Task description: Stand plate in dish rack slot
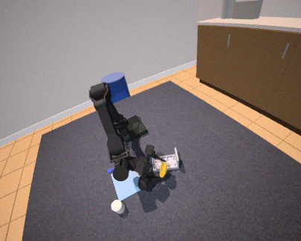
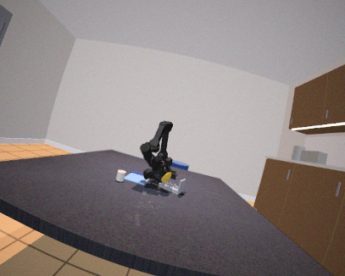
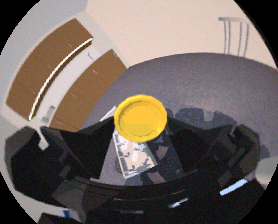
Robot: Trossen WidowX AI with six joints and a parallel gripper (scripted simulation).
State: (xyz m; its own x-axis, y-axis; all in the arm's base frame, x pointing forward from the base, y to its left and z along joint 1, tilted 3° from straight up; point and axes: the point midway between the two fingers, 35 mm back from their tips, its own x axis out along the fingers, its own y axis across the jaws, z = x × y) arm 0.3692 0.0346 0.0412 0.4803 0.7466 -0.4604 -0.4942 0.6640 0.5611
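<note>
The dish rack lies 60 mm behind my gripper tip, 30 mm to the left of it and 50 mm below it. From my gripper tip the other things lie so: yellow plate 10 mm to the right; white cup 10 mm ahead, 250 mm to the right, 50 mm below; light blue mat 90 mm behind, 170 mm to the right, 70 mm below.
</note>
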